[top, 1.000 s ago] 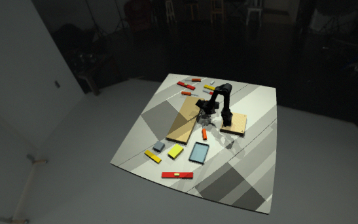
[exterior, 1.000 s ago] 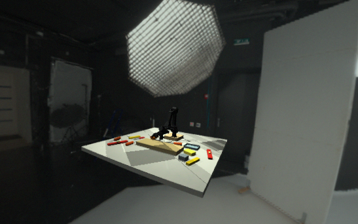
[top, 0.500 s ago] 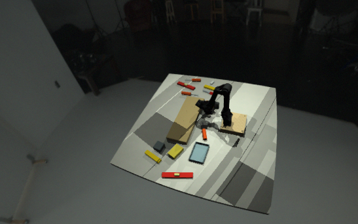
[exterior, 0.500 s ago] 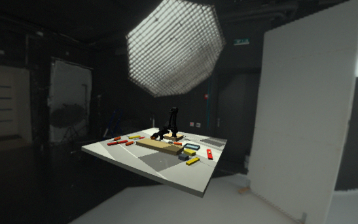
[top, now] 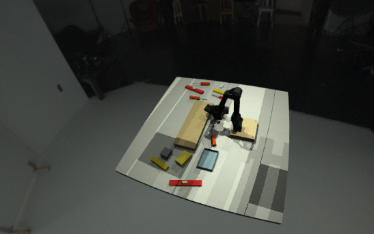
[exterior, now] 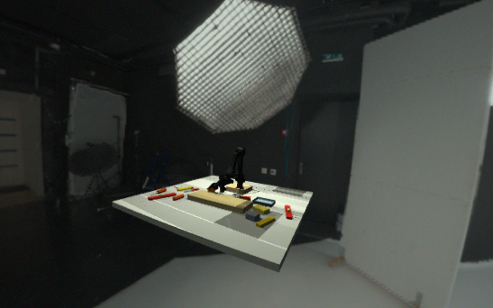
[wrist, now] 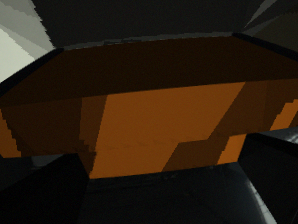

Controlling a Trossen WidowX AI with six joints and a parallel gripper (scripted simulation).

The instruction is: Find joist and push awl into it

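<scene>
Now: the stud finder 20 mm behind my gripper tip and 10 mm below it. The rest, counted from my gripper tip: blue-grey tray 20 mm ahead, 510 mm to the left, 50 mm below; then yellow block 200 mm ahead, 530 mm to the left, 50 mm below; then awl 30 mm behind, 40 mm to the right, 60 mm below.
</scene>
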